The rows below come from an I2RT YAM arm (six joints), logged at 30 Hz.
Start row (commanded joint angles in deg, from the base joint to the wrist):
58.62 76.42 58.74 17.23 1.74 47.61
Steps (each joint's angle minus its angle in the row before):
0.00 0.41 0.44 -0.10 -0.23 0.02
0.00 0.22 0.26 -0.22 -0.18 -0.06
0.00 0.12 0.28 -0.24 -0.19 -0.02
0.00 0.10 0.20 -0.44 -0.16 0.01
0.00 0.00 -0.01 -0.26 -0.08 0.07
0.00 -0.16 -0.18 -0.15 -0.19 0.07
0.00 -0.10 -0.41 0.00 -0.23 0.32
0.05 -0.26 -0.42 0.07 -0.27 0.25
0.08 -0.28 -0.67 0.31 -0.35 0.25
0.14 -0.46 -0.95 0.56 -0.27 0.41
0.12 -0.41 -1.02 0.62 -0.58 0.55
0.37 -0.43 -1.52 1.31 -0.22 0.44
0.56 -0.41 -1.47 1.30 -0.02 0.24
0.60 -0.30 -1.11 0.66 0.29 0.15
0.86 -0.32 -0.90 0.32 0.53 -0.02
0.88 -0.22 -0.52 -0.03 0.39 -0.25
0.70 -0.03 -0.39 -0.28 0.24 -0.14
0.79 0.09 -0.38 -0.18 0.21 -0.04
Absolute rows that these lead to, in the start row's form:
58.62 76.83 59.18 17.13 1.51 47.63
58.62 77.05 59.44 16.91 1.33 47.57
58.62 77.17 59.72 16.67 1.14 47.55
58.62 77.27 59.92 16.23 0.98 47.56
58.62 77.27 59.91 15.97 0.90 47.63
58.62 77.11 59.73 15.82 0.71 47.70
58.62 77.01 59.32 15.82 0.48 48.02
58.67 76.75 58.90 15.89 0.21 48.27
58.75 76.47 58.23 16.20 -0.14 48.52
58.89 76.01 57.28 16.76 -0.41 48.93
59.01 75.60 56.26 17.38 -0.99 49.48
59.38 75.17 54.74 18.69 -1.21 49.92
59.94 74.76 53.27 19.99 -1.23 50.16
60.54 74.46 52.16 20.65 -0.94 50.31
61.40 74.14 51.26 20.97 -0.41 50.29
62.28 73.92 50.74 20.94 -0.02 50.04
62.98 73.89 50.35 20.66 0.22 49.90
63.77 73.98 49.97 20.48 0.43 49.86

